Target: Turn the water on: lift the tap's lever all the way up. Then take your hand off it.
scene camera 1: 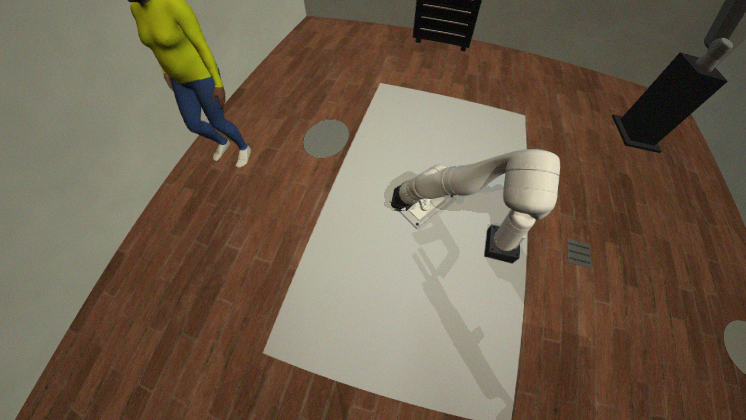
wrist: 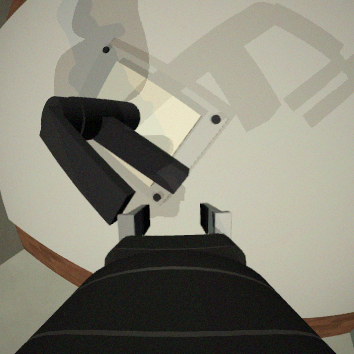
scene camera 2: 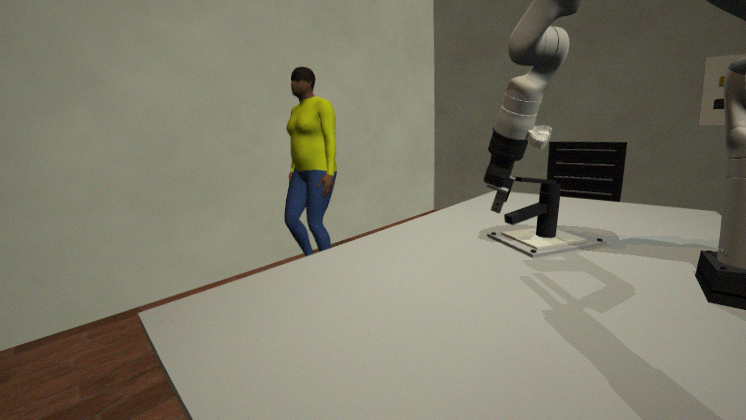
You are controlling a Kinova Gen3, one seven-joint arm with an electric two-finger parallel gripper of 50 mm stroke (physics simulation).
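Seen in the pictures: gripper, fingertip midpoint: [wrist: 174, 214] [scene camera 2: 498, 205]; arm's base, origin of the base link: [scene camera 1: 504, 240].
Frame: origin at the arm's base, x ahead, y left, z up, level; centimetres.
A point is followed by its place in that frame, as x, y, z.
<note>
The black tap's upright body [scene camera 2: 548, 211] @[33.5, -14.9, 2.3] [wrist: 87, 115] @[33.8, -14.9, 6.2] stands on a pale base plate [scene camera 1: 425, 222] @[31.9, -6.3, -5.2] [scene camera 2: 566, 248] @[28.6, -10.4, -5.1] [wrist: 201, 137] @[37.6, -6.4, -5.0]; the arm mostly hides the tap in scene camera 1. Its lever [scene camera 2: 533, 180] @[37.1, -10.9, 10.1] [wrist: 87, 167] @[37.8, -11.4, 10.6] reaches out from the body's top, about level in scene camera 2. The spout [scene camera 2: 524, 213] @[38.5, -9.7, 2.4] [wrist: 145, 152] @[38.2, -10.8, 2.8] slants out below it. My gripper [scene camera 1: 398, 207] @[44.2, -7.9, 4.1] [scene camera 2: 498, 201] @[44.2, -7.9, 4.1] [wrist: 174, 214] @[44.2, -7.9, 4.1] is open and empty. Its fingertips are beyond the lever's free end and lower than it. In the wrist view, that end lies beside the left finger; contact cannot be told.
The white table top [scene camera 1: 365, 292] @[51.6, 26.5, -5.8] [scene camera 2: 365, 323] @[52.3, 35.9, -5.8] bears the tap and the arm's black base [scene camera 1: 501, 250] @[1.7, 4.6, 0.1] [scene camera 2: 723, 284] @[5.4, 5.7, -2.4]. A person in a yellow top [scene camera 1: 174, 46] [scene camera 2: 311, 135] stands off the table. A black drawer cabinet [scene camera 1: 446, 23] [scene camera 2: 587, 171] is at the back.
</note>
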